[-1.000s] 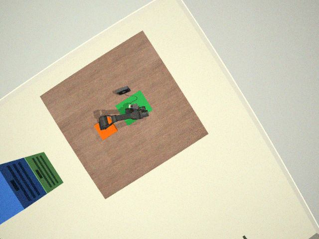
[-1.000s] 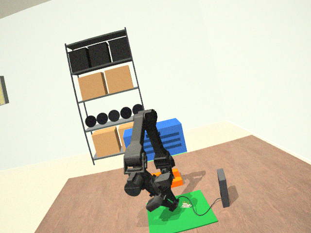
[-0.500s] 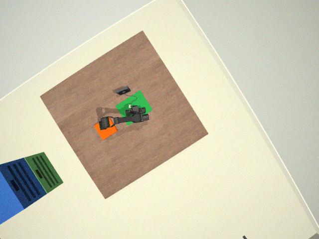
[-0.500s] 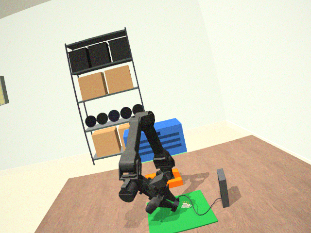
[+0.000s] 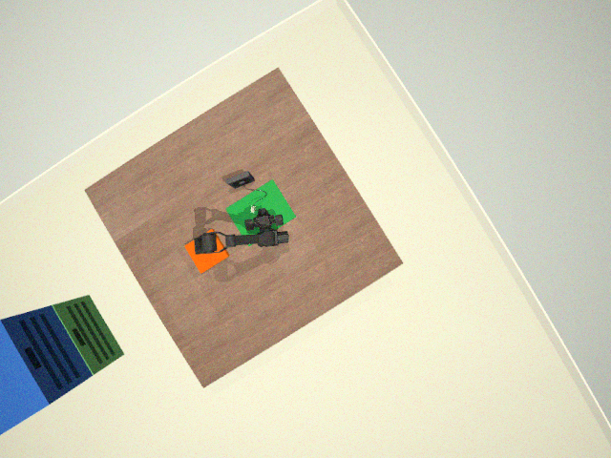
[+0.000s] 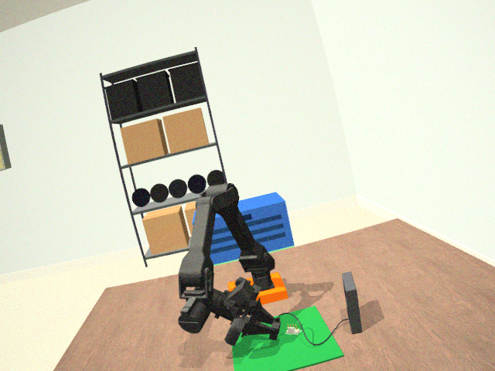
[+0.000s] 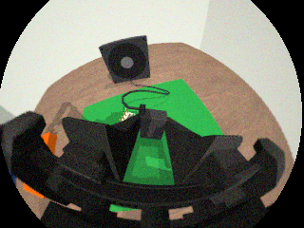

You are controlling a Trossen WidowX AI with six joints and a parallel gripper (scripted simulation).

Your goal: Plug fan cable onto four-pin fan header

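The green board lies 70 mm below my gripper tip and 20 mm behind it. Round my gripper tip: fan plug 10 mm to the right, 10 mm below; then fan header 50 mm below, 40 mm to the left, 40 mm behind; then dark fan 180 mm to the left, 10 mm behind, 10 mm above.
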